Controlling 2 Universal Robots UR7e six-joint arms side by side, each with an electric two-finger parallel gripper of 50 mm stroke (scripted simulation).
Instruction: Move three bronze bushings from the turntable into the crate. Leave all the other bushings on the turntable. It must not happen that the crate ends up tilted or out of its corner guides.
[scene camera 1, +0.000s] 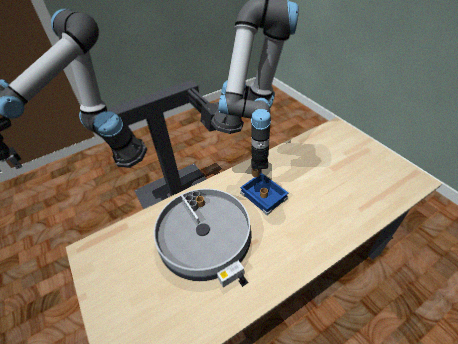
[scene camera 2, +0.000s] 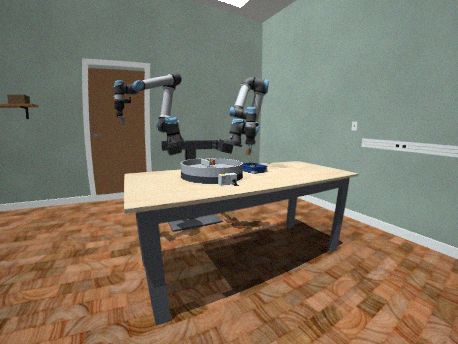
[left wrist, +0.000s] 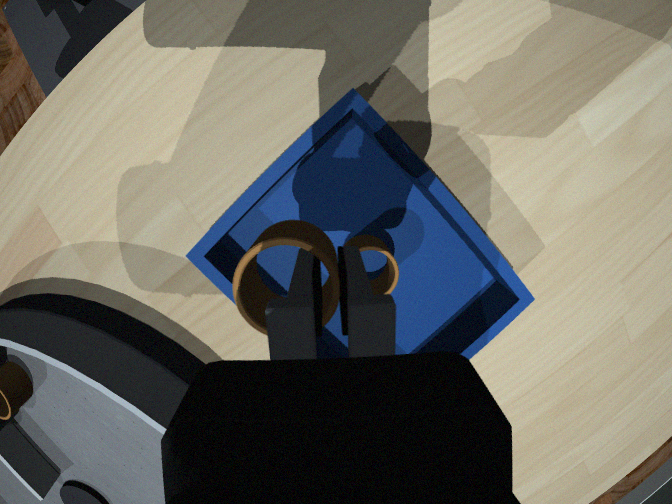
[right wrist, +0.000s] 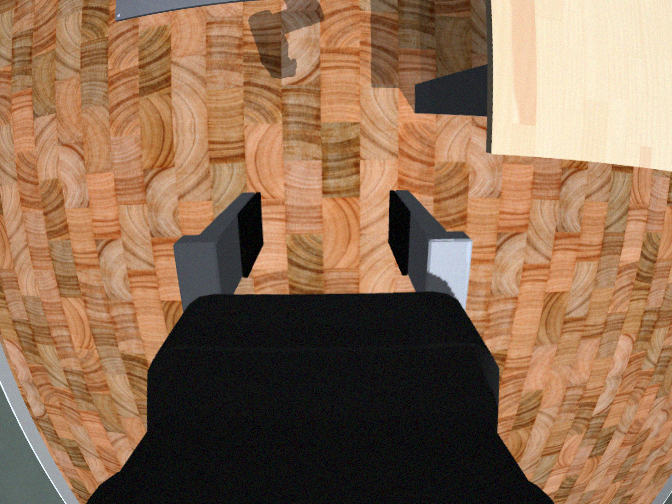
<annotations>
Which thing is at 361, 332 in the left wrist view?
My left gripper.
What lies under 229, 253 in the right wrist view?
My right gripper.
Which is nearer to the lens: the bronze bushing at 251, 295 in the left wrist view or the blue crate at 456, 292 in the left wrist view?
The bronze bushing.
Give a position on a blue crate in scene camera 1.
251, 189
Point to a bronze bushing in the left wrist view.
385, 283
</annotations>
